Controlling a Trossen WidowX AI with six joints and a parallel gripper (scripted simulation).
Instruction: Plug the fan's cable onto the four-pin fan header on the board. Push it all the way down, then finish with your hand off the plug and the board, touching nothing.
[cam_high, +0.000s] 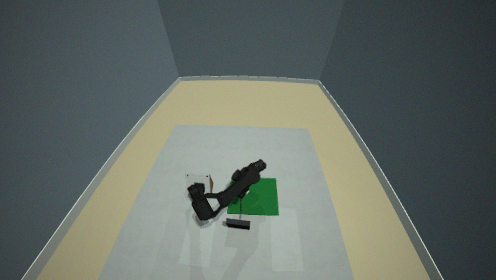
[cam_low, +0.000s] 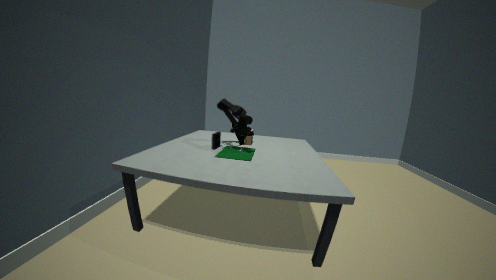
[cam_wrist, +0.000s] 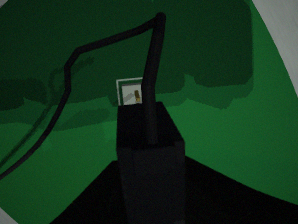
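Right now the pale header is 60 mm below my gripper tip. The rest, counted from my gripper tip: black plug: 10 mm behind, 10 mm above; then black fan: 200 mm to the right, 30 mm behind, 10 mm below; then green board: 80 mm below, 40 mm ahead, 20 mm to the right.
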